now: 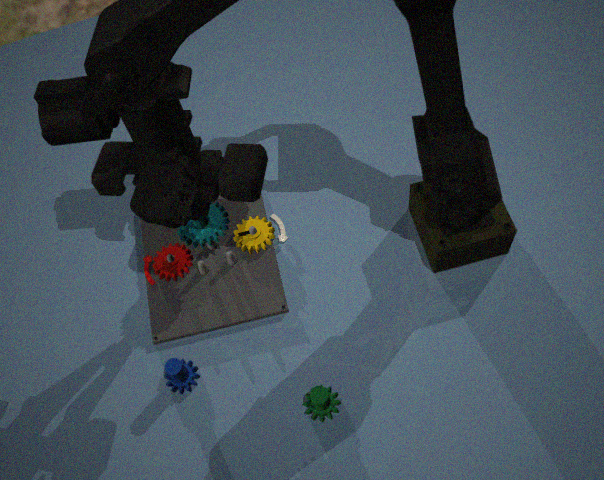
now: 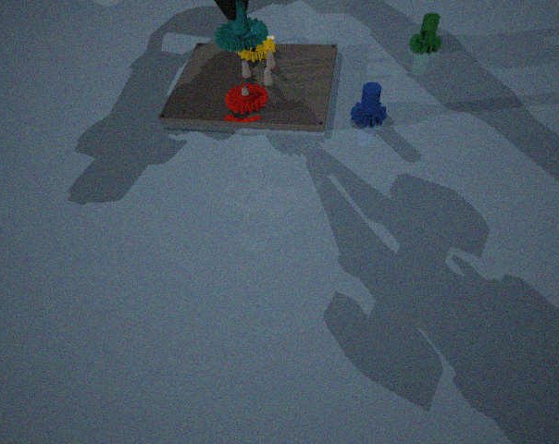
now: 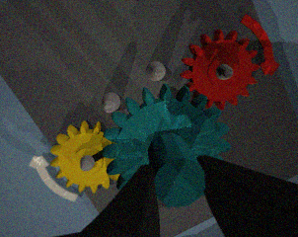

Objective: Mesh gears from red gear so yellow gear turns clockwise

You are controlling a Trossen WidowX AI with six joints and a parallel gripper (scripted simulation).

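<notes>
Right now my gripper tip is 70 mm above the yellow gear and 60 mm past it. Also, from my gripper tip: teal gear (10 mm below); red gear (70 mm below, 50 mm ahead, 10 mm to the left); white arrow (90 mm behind, 80 mm below).
</notes>
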